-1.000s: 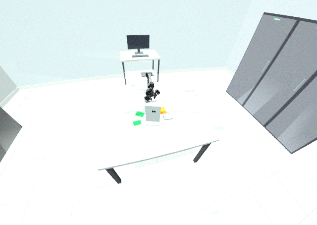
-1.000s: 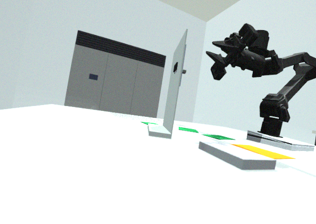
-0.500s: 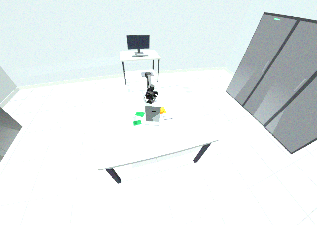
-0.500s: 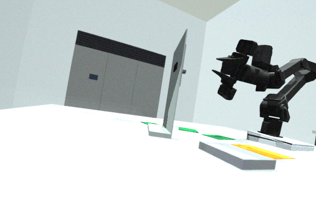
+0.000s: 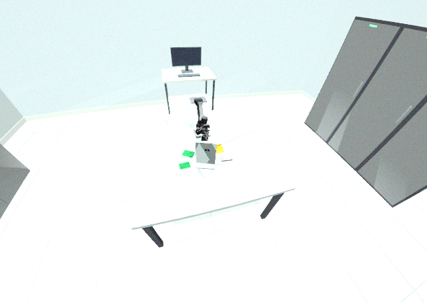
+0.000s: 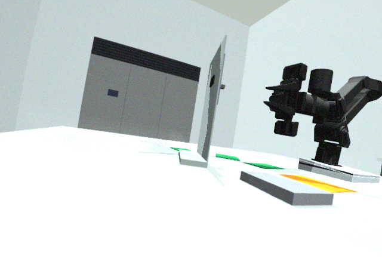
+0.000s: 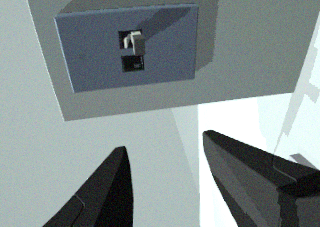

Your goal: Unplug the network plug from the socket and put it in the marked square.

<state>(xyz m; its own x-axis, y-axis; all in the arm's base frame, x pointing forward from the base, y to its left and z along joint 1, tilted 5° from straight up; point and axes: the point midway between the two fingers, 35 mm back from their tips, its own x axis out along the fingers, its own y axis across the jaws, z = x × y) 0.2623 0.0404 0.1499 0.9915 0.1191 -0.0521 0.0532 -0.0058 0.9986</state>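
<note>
My gripper tip is now 12 cm short of the network plug and 2 cm to the left of it. From my gripper tip the other things lie so: flat grey slab: 18 cm to the left, 18 cm below, 7 cm ahead; upright grey panel: 14 cm ahead, 6 cm below, 2 cm to the right; orange marked square: 18 cm below, 11 cm to the left, 6 cm behind.
</note>
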